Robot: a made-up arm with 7 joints.
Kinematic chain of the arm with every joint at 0, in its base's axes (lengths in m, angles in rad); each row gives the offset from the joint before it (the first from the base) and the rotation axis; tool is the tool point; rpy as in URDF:
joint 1: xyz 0 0 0.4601 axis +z
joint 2: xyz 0 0 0 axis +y
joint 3: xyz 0 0 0.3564 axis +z
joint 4: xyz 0.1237 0 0 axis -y
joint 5: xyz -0.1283 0 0.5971 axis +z
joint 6: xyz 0 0 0 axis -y
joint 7: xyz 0.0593 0 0 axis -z
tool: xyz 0 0 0 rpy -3.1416 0 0
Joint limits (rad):
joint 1: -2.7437..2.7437
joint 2: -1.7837..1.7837
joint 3: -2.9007..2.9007
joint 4: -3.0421..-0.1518
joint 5: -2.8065..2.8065
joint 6: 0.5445..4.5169
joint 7: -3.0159..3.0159
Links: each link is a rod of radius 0.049 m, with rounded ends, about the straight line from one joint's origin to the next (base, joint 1, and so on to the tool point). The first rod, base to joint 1, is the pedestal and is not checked.
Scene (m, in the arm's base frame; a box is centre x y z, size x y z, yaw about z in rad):
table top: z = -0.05
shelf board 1: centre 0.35 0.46 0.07 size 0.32 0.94 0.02 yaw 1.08
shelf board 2: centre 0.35 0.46 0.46 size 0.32 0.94 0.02 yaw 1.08
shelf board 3: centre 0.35 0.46 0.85 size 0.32 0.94 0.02 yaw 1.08
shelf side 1: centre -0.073 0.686 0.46 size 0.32 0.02 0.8 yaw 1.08
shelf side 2: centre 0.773 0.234 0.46 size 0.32 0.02 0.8 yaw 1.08
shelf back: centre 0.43 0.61 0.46 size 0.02 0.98 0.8 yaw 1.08
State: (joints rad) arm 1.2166 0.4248 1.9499 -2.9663 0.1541 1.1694 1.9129
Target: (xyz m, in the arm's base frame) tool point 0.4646 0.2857 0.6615
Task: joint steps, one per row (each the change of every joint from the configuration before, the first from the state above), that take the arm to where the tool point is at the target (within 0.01 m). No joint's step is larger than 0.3 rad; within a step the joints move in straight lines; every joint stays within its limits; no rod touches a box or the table.
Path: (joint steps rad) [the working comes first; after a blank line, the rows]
Joints at the target: 0.0862 -0.6451 0.4429 -2.5635 0.0889 1.1399 1.9129
Straight joint move there: touches shelf board 2.

1: -0.2871 -0.1231 -0.2618 0.0059 -0.0822 0.0839 -0.1278
2: -0.2872 -0.1230 -0.2618 0.0059 -0.0821 0.0840 -0.1277
3: -0.2871 -0.1231 -0.2618 0.0059 -0.0822 0.0839 -0.1278
4: -0.2871 -0.1231 -0.2618 0.0059 -0.0822 0.0840 -0.1277
5: -0.2872 -0.1230 -0.2618 0.0059 -0.0821 0.0839 -0.1278
6: -0.2871 -0.1231 -0.2618 0.0059 -0.0822 0.0840 -0.1277
7: -0.2871 -0.1231 -0.2618 0.0059 -0.0822 0.0839 -0.1278
8: 0.2931 -0.0695 0.1086 0.1205 0.1700 -0.2057 0.2981
9: 0.2932 -0.0695 0.1085 0.1205 0.1700 -0.2057 0.2981
10: 0.2932 -0.0694 0.1085 0.1205 0.1700 -0.2057 0.2981

